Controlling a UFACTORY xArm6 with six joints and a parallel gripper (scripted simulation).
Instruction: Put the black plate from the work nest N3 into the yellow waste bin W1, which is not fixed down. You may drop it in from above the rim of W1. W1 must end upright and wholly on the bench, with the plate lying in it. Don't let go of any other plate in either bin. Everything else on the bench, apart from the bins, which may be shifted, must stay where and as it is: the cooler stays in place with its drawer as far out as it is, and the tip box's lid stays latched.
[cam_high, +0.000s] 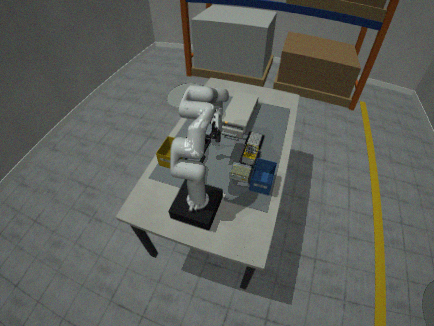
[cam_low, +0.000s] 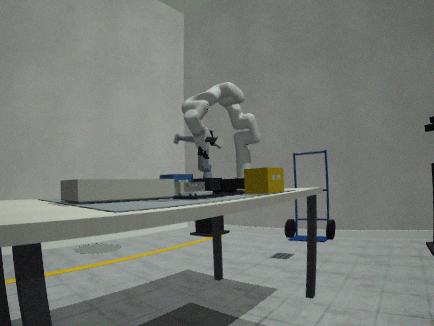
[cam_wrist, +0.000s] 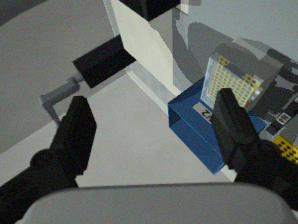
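My hand is 140 mm short of the black plate, 170 mm to the right of it and 220 mm above it. The rest, counted from my hand: white plate (30 mm behind, 160 mm to the left, 220 mm below); then dark grey nest N3 (140 mm ahead, 170 mm to the left, 230 mm below); then label N3 (70 mm ahead, 170 mm to the left, 220 mm below).
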